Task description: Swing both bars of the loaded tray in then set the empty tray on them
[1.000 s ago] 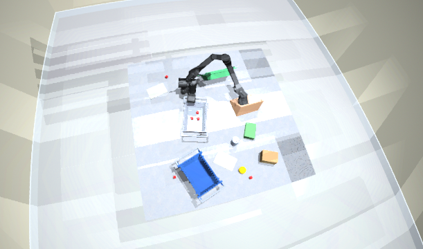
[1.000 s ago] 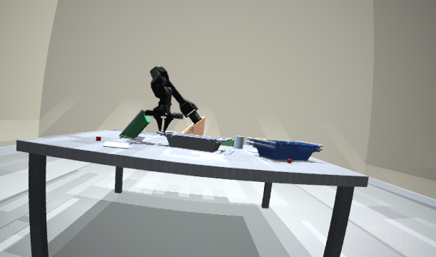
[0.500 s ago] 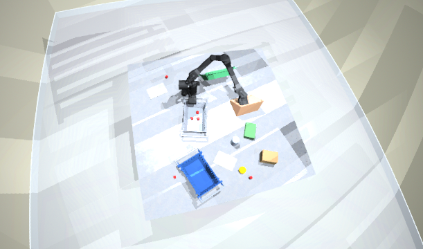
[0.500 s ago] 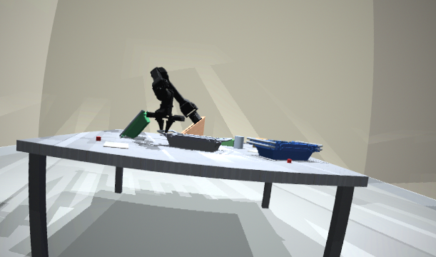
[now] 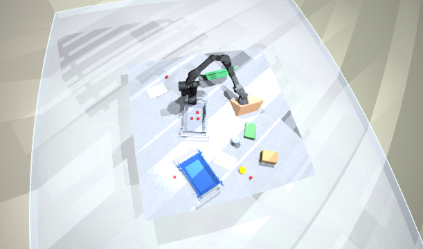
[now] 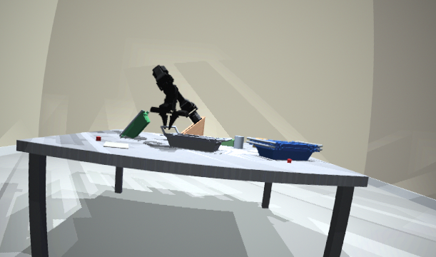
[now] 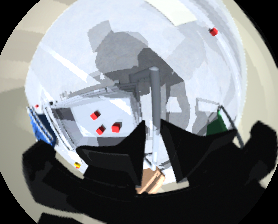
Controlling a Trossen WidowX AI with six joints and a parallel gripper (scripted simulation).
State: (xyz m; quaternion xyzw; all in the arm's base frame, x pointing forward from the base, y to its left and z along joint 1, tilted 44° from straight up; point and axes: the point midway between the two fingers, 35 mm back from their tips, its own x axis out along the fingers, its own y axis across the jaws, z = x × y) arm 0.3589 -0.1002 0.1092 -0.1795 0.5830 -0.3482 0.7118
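Right now the green tray is 26 cm behind my gripper tip and 22 cm to the right of it. Round my gripper tip: grey cylinder: 39 cm to the left, 23 cm behind, 4 cm below; yellow disc: 61 cm to the left, 22 cm behind, 7 cm below; green block: 37 cm behind, 34 cm to the left, 6 cm below.
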